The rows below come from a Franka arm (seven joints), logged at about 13 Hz.
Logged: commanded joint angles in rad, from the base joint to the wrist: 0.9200 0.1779 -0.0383 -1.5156 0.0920 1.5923 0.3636; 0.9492 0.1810 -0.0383 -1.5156 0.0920 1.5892 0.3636; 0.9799 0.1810 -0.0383 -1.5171 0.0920 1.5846 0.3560; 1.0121 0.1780 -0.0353 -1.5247 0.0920 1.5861 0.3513; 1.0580 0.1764 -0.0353 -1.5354 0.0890 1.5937 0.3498; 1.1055 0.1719 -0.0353 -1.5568 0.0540 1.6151 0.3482; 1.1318 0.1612 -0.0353 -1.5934 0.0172 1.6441 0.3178; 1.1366 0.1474 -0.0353 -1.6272 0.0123 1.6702 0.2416; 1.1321 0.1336 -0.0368 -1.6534 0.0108 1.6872 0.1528; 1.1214 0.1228 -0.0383 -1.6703 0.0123 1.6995 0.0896; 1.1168 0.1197 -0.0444 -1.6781 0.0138 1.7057 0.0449; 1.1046 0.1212 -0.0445 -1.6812 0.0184 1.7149 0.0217
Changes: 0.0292 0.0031 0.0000 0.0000 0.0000 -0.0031 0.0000; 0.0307 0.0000 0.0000 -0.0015 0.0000 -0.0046 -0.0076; 0.0322 -0.0030 0.0030 -0.0076 0.0000 0.0015 -0.0047; 0.0459 -0.0016 0.0000 -0.0107 -0.0030 0.0076 -0.0015; 0.0475 -0.0045 0.0000 -0.0214 -0.0350 0.0214 -0.0016; 0.0263 -0.0107 0.0000 -0.0366 -0.0368 0.0290 -0.0304; 0.0048 -0.0138 0.0000 -0.0338 -0.0049 0.0261 -0.0762; -0.0045 -0.0138 -0.0015 -0.0262 -0.0015 0.0170 -0.0888; -0.0107 -0.0108 -0.0015 -0.0169 0.0015 0.0123 -0.0632; -0.0046 -0.0031 -0.0061 -0.0078 0.0015 0.0062 -0.0447; -0.0122 0.0015 -0.0001 -0.0031 0.0046 0.0092 -0.0232
